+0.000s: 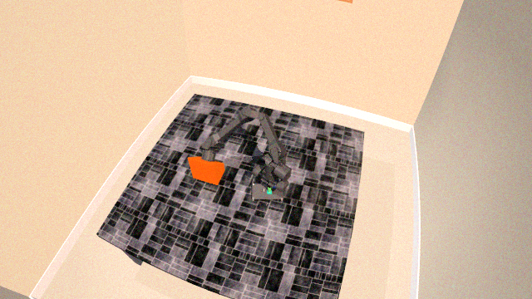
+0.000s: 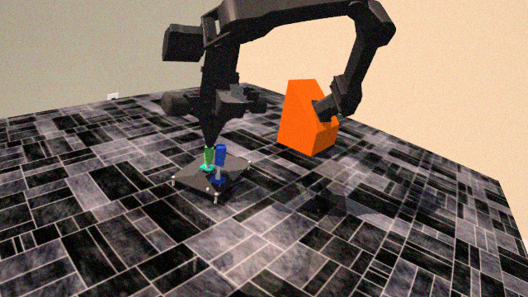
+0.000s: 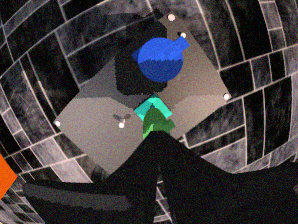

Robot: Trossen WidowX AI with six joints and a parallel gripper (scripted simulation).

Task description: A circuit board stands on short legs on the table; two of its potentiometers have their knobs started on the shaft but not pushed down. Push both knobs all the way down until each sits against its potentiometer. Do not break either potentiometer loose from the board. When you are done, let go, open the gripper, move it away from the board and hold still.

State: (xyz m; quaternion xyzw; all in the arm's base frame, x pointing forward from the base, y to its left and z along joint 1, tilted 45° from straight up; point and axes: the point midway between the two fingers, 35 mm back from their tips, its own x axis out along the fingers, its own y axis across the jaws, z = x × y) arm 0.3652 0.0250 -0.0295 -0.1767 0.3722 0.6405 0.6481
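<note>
Now: gripper tip 1 cm above the green knob. From my gripper tip the other things lie so: blue knob (1 cm ahead, 5 cm to the left, 1 cm above).
</note>
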